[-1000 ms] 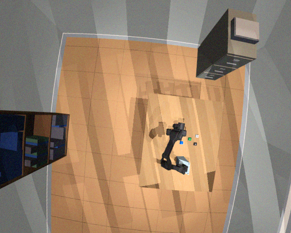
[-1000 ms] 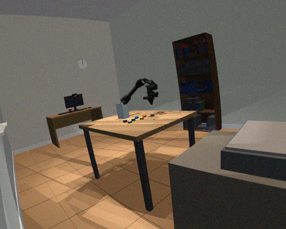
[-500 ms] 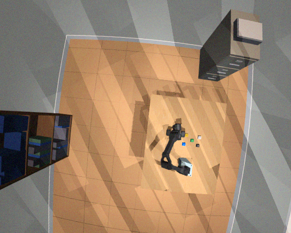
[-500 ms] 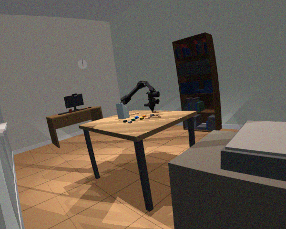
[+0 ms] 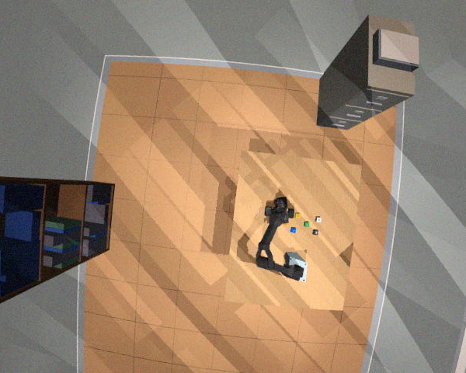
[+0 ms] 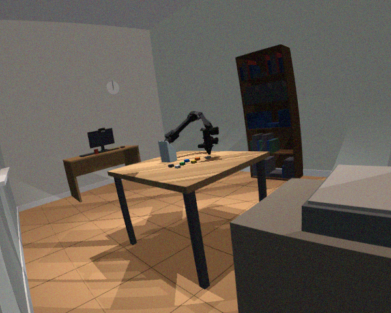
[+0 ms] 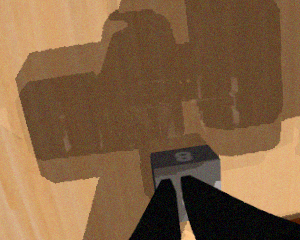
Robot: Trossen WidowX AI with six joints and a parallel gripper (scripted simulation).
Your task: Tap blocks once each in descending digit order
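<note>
Right now my gripper tip is 10 mm past the grey block, 10 mm to the left of it and 20 mm above it. Round my gripper tip: orange block (70 mm behind, 70 mm to the right, 20 mm below); then blue block (130 mm behind, 140 mm to the right, 20 mm below); then yellow block (20 mm behind, 160 mm to the right, 20 mm below).
</note>
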